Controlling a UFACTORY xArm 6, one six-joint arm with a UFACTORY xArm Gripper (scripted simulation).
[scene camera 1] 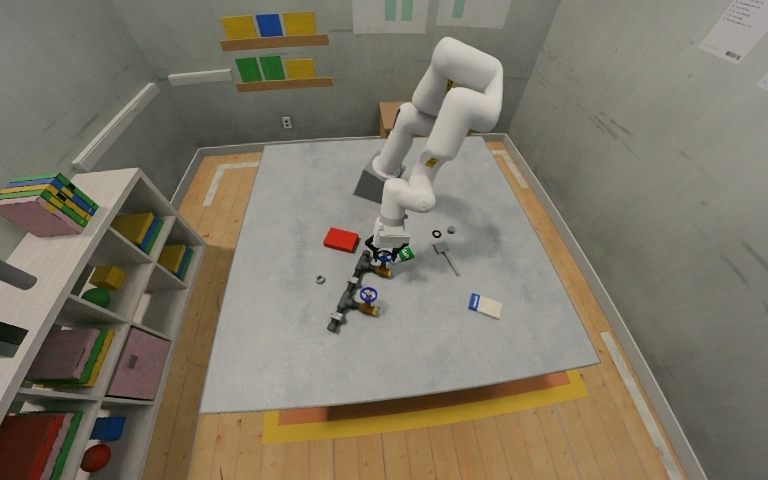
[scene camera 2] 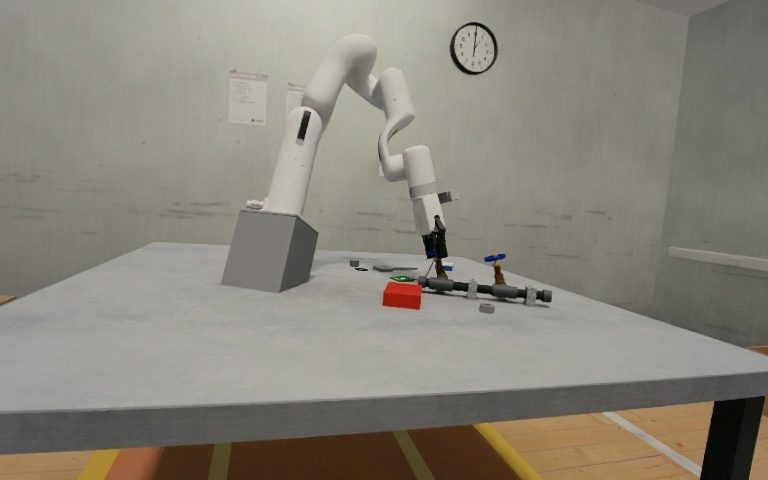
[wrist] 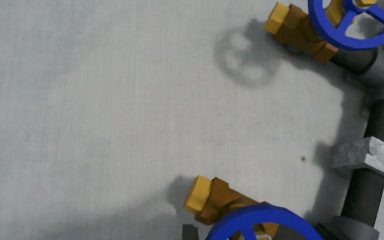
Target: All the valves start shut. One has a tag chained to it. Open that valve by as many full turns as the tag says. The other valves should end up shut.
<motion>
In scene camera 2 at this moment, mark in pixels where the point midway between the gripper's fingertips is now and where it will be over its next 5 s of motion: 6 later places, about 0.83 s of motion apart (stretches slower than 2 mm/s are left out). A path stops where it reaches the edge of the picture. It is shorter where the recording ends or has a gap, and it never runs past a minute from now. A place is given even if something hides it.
My gripper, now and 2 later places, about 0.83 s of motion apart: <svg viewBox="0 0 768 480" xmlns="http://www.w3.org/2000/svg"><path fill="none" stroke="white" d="M437 258L437 255L435 242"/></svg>
</motion>
